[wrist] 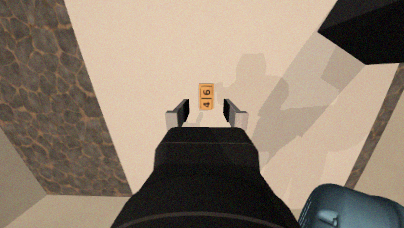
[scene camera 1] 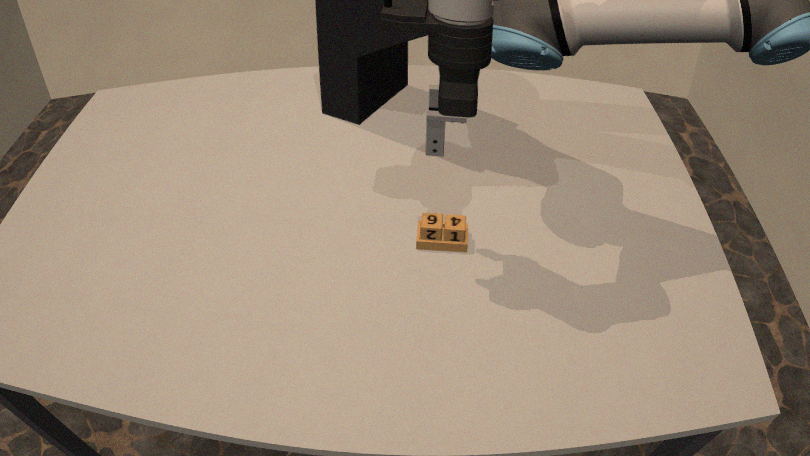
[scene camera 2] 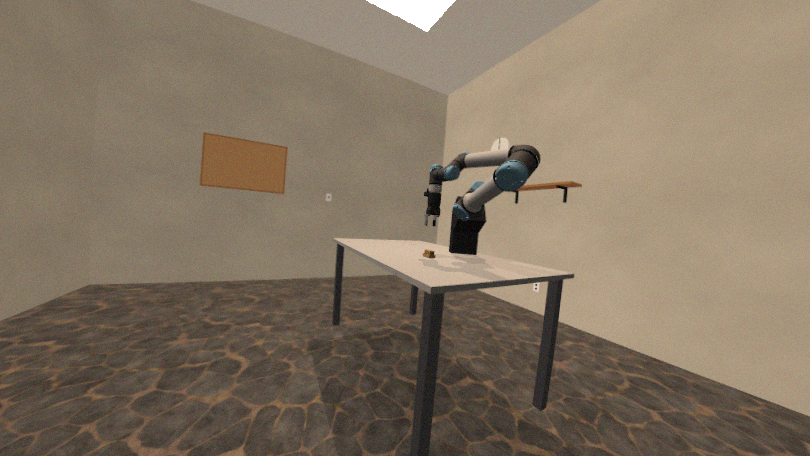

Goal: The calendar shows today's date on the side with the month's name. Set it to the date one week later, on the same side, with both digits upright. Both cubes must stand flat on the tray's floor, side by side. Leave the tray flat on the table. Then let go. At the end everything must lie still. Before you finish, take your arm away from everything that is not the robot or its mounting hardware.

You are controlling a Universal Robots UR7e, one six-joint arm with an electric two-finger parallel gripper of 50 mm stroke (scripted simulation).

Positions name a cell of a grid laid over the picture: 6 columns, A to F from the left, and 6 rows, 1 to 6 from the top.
In view: the gripper (scene camera 1: D2).
The gripper is seen too in the wrist view (wrist: D3).
